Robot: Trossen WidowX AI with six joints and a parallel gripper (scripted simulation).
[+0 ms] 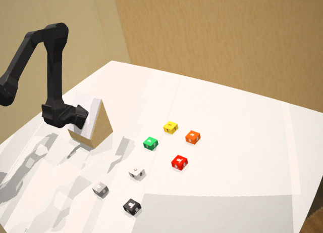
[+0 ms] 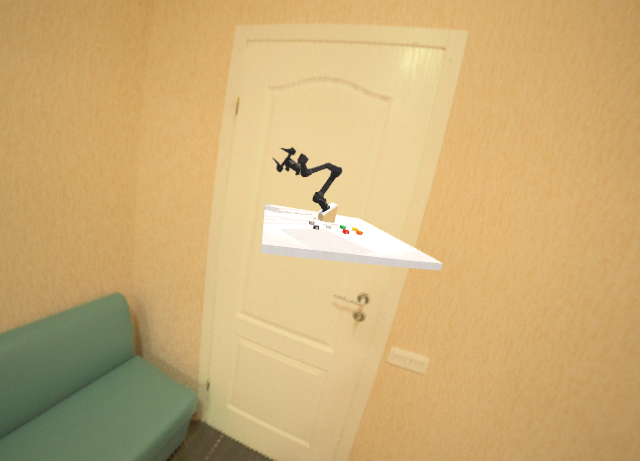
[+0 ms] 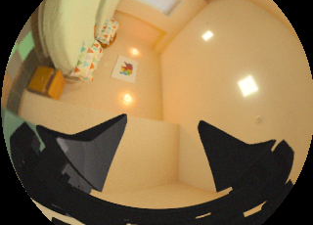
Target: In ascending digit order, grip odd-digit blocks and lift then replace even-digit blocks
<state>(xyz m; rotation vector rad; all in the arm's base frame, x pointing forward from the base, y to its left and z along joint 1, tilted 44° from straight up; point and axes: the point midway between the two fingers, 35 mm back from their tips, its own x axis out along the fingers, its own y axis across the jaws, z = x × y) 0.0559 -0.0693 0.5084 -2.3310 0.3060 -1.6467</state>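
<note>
My gripper tip is 420 mm to the right of the white block, 400 mm above it and 160 mm short of it. From my gripper tip the other things lie so: green block (520 mm to the left, 400 mm below, 110 mm ahead); black block (400 mm below, 320 mm to the left, 250 mm ahead); grey block (400 mm below, 310 mm to the left, 130 mm ahead).
</note>
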